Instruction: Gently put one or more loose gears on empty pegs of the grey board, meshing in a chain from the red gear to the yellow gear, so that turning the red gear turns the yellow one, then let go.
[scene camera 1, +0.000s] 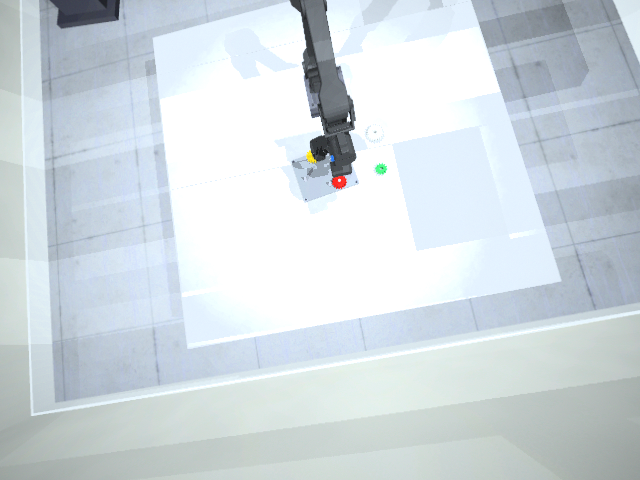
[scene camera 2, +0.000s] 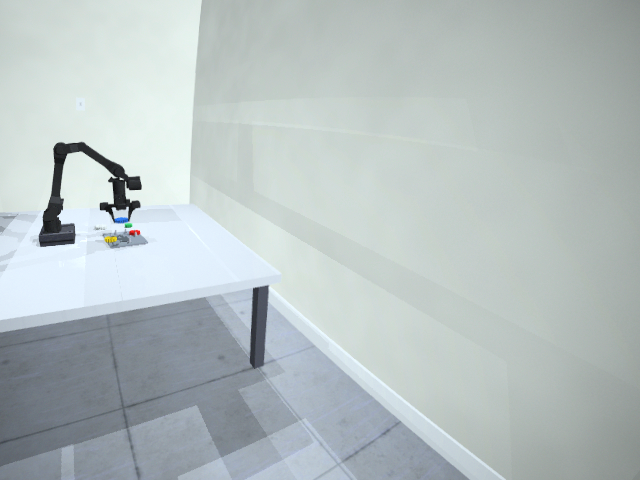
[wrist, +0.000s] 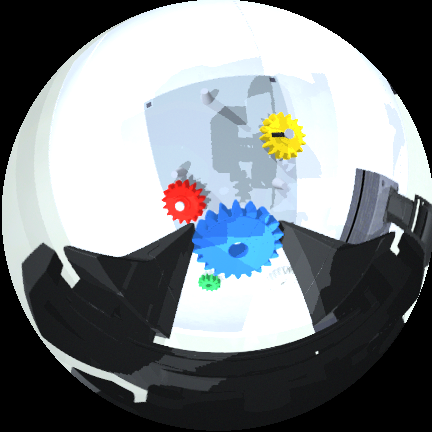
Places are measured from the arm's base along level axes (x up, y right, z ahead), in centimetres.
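Pixels of known places: gripper, fingertip midpoint: (scene camera 2: 121, 222) (wrist: 236, 227); arm's base, origin of the base link: (scene camera 1: 318, 84) (scene camera 2: 52, 230) (wrist: 390, 205).
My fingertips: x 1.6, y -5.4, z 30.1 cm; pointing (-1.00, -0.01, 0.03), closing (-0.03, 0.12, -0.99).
Note:
Ahead of a thing's pixels: the offset from my fingertips to its middle. "*": to the spot under its first point. Level surfaces: height alone.
My gripper (scene camera 1: 331, 158) (scene camera 2: 121, 219) (wrist: 236, 227) is shut on the large blue gear {dy -1.0, dx +0.6, dz -0.1 cm} (scene camera 1: 332, 159) (scene camera 2: 121, 220) (wrist: 237, 237), holding it roughly flat, above the grey board {dy +5.1, dx -5.6, dz +0.8 cm} (scene camera 1: 315, 191) (scene camera 2: 140, 241) (wrist: 170, 125) and clear of its pegs. The red gear {* dy -0.3, dx -4.2, dz +6.3 cm} (scene camera 1: 339, 181) (scene camera 2: 134, 232) (wrist: 187, 195) and yellow gear {dy +8.6, dx -5.5, dz -4.8 cm} (scene camera 1: 311, 156) (scene camera 2: 110, 239) (wrist: 280, 145) sit apart on the board. Bare pegs show in the wrist view, one {dy +12.0, dx -5.3, dz +4.0 cm} (wrist: 205, 96) at the far side and another {dy +3.1, dx -5.3, dz -5.1 cm} (wrist: 280, 183) near the yellow gear. The blue gear hides part of the board there.
A small green gear {dy -15.7, dx -6.3, dz +2.1 cm} (scene camera 1: 381, 168) (scene camera 2: 128, 225) (wrist: 209, 283) and a white gear {dy -14.4, dx -6.3, dz -12.0 cm} (scene camera 1: 374, 133) (scene camera 2: 100, 227) (wrist: 281, 272) lie loose on the white table {dx -7.1 cm} (scene camera 1: 258, 258) (scene camera 2: 196, 263), beside the board. The white gear is faint against the table. The arm's base (scene camera 2: 56, 235) stands behind the board.

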